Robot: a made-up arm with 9 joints.
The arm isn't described. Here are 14 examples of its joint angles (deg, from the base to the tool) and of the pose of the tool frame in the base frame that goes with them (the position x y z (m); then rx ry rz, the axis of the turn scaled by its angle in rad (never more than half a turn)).
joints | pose
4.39 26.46 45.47 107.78 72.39 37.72 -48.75 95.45 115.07 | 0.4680 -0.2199 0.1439 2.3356 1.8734 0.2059
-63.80 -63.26 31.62 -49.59 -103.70 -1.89 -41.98 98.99 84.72 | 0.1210 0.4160 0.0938 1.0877 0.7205 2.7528
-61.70 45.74 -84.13 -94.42 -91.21 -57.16 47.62 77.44 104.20 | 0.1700 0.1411 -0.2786 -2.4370 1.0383 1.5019
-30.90 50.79 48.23 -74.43 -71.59 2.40 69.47 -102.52 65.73 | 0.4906 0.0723 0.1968 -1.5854 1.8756 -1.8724
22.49 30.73 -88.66 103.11 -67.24 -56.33 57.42 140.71 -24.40 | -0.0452 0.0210 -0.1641 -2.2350 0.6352 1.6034
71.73 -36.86 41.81 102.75 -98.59 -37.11 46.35 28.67 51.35 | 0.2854 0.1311 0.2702 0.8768 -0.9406 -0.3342
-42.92 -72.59 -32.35 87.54 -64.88 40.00 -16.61 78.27 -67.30 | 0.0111 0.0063 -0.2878 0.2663 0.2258 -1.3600
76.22 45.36 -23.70 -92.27 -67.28 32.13 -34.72 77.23 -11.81 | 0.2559 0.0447 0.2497 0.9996 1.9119 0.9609
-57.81 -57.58 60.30 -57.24 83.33 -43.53 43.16 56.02 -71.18 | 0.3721 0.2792 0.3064 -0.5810 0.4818 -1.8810
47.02 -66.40 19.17 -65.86 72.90 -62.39 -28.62 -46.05 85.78 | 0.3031 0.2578 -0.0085 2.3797 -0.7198 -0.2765
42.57 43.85 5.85 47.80 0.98 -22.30 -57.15 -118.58 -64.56 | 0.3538 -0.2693 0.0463 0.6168 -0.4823 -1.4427
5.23 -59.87 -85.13 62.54 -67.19 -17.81 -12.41 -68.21 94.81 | 0.2184 -0.1536 -0.0864 2.2838 0.8201 0.1463
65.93 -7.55 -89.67 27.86 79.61 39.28 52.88 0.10 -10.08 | 0.4036 -0.0228 -0.4538 2.3132 -0.8388 1.0426
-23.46 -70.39 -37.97 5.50 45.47 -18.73 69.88 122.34 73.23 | -0.1398 0.2033 -0.2685 -0.9424 1.1317 -2.6747
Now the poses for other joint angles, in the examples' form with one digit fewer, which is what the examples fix.
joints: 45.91 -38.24 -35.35 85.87 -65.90 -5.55 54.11 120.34 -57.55
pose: 0.442 -0.148 -0.205 2.299 0.003 -0.279
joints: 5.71 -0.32 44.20 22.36 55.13 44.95 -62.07 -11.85 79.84
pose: 0.725 0.228 -0.145 -2.222 1.733 1.162
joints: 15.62 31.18 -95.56 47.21 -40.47 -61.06 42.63 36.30 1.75
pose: -0.014 0.212 -0.043 0.184 0.190 1.625
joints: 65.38 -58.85 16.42 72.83 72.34 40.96 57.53 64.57 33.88
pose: 0.434 0.468 -0.115 0.773 -0.525 -2.865
